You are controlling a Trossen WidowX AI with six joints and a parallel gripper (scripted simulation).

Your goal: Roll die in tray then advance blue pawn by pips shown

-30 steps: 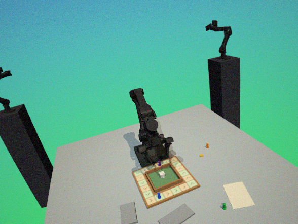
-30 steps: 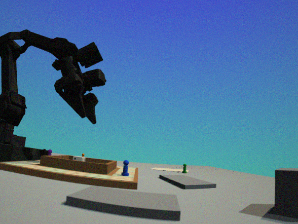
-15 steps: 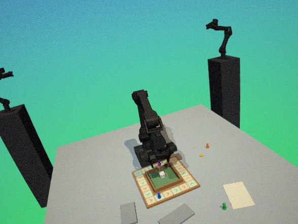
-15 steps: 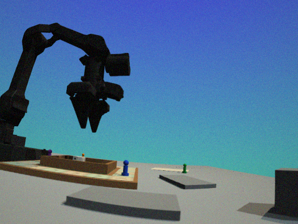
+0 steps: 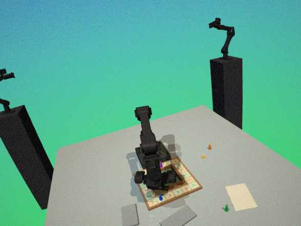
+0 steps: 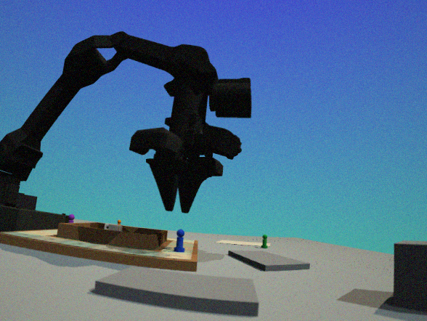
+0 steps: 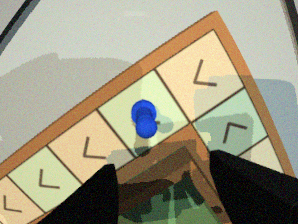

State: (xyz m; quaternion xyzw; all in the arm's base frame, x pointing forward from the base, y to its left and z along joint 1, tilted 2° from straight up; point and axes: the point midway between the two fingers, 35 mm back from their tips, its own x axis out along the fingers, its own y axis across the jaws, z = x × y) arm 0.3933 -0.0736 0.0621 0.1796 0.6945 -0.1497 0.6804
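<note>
Now: gripper tip 4 cm above the blue pawn and 1 cm short of it. The rest, counted from my gripper tip: purple pawn: 22 cm behind, 9 cm to the left, 4 cm below; green tray: 11 cm behind, 7 cm to the left, 6 cm below; white die: 12 cm behind, 7 cm to the left, 5 cm below.
</note>
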